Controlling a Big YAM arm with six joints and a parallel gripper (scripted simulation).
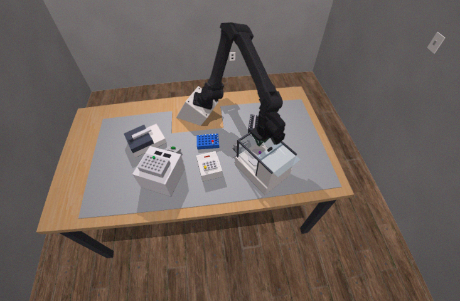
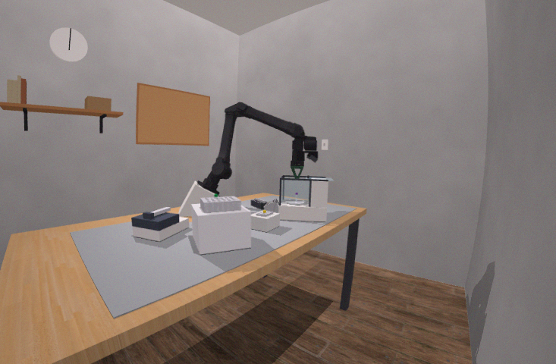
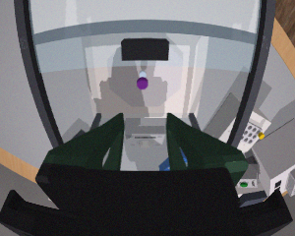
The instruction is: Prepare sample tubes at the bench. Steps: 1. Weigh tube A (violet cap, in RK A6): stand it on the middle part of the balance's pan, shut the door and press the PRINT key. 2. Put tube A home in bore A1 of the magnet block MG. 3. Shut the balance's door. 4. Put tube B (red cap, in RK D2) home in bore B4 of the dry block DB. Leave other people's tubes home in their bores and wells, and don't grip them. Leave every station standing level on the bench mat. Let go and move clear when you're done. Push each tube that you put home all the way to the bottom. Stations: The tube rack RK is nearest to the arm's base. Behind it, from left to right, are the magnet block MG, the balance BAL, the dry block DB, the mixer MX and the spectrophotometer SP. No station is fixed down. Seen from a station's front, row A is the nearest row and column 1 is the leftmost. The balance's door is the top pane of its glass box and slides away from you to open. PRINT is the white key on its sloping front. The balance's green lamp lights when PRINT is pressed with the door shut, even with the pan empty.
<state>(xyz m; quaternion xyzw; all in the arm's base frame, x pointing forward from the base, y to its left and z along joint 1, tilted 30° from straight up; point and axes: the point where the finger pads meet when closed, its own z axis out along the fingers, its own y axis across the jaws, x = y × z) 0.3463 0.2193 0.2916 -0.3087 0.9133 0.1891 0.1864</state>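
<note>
My gripper is now 70 mm short of the balance door and 60 mm to the right of it. Round my hand: yellow-capped tube: 70 mm ahead, 270 mm to the right, 150 mm below; dry block: 20 mm ahead, 260 mm to the right, 180 mm below; magnet block: 300 mm behind, 10 mm to the right, 190 mm below.
</note>
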